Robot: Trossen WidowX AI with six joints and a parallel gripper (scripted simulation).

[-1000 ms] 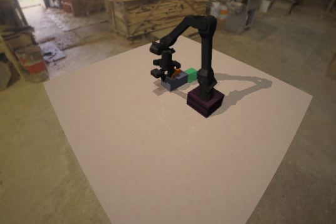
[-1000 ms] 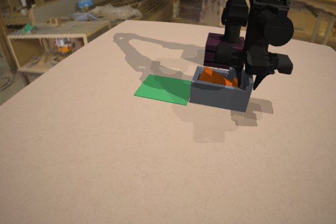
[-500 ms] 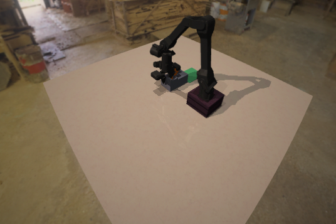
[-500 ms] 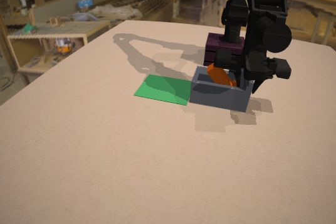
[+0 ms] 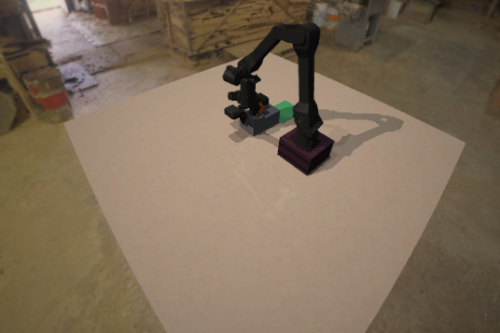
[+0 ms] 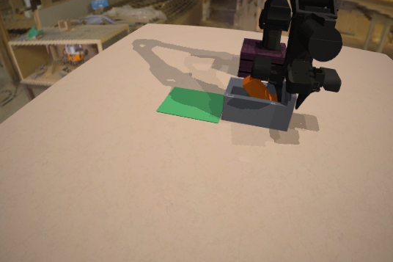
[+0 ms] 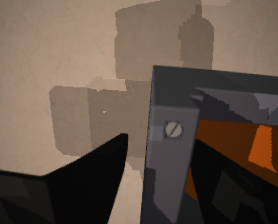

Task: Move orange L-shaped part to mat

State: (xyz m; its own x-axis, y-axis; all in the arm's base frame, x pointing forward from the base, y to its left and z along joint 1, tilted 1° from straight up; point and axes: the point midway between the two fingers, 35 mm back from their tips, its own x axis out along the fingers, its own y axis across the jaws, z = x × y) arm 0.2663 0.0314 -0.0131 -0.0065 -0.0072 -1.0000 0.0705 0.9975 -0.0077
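Right now the orange L-shaped part is 5 cm to the right of my gripper tip, 1 cm behind it and 1 cm above it. Round my gripper tip: green mat (22 cm to the right, 5 cm below, 2 cm behind).
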